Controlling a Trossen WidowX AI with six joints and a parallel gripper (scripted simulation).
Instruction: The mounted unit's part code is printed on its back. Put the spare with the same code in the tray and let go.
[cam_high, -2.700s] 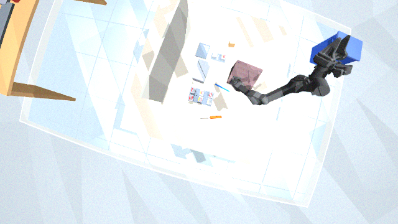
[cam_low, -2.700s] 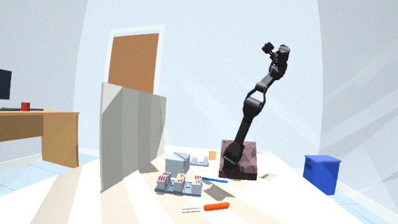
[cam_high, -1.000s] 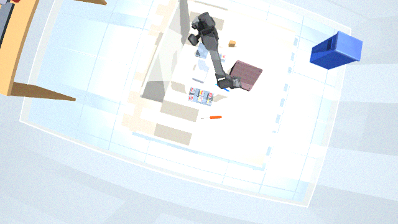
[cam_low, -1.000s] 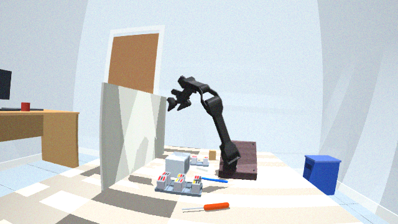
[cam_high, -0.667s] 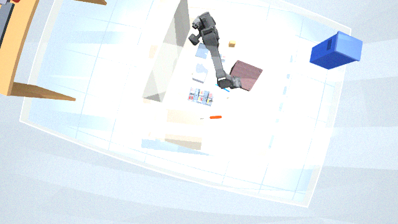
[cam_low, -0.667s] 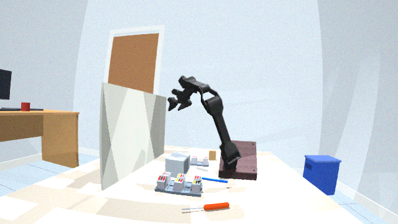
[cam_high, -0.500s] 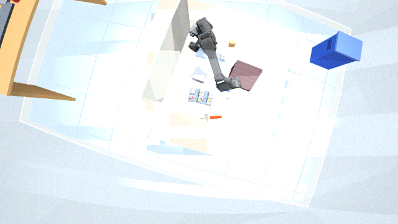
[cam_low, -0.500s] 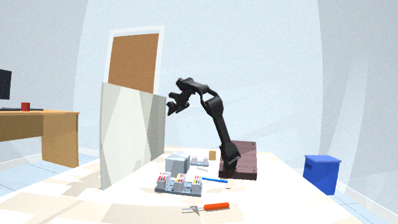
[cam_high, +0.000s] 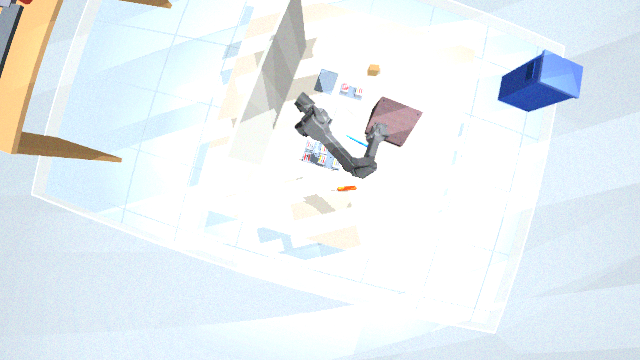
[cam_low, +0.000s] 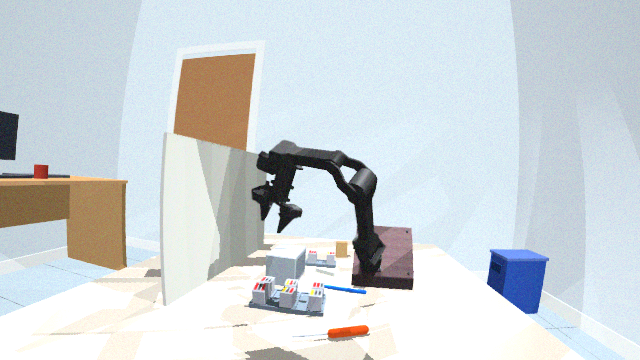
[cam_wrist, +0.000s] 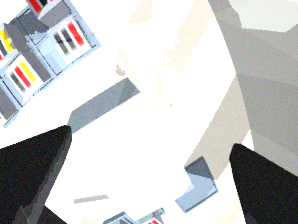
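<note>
Right now the rack is 190 mm below my gripper tip, 120 mm to the left of it and 90 mm behind it. From my gripper tip the other things lie so: tan box 380 mm to the right, 250 mm behind, 160 mm below; blue pen 250 mm behind, 190 mm below, 10 mm to the left; tall grey panel 180 mm ahead, 110 mm to the right, 30 mm above.
</note>
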